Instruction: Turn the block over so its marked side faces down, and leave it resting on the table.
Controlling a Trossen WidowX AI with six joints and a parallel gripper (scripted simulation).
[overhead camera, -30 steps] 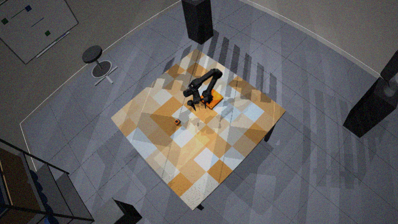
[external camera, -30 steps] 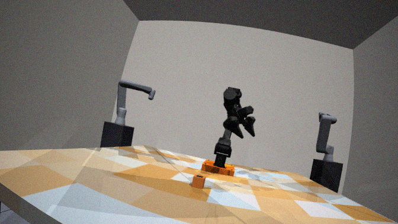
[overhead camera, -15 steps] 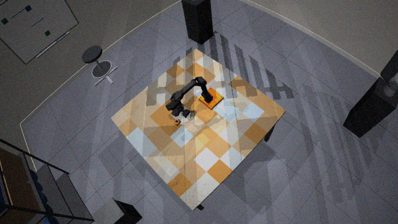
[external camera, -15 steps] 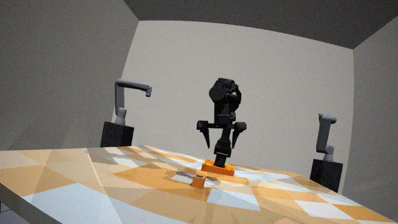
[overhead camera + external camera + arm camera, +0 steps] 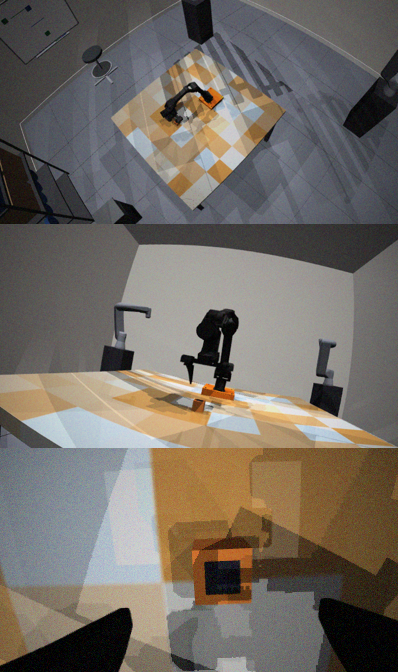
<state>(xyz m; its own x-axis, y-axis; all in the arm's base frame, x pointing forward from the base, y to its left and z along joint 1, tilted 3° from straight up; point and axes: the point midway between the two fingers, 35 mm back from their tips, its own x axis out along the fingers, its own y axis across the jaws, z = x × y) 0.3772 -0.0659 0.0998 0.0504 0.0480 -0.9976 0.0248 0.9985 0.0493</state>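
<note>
Now: gripper tip 60 mm above the orange block.
</note>
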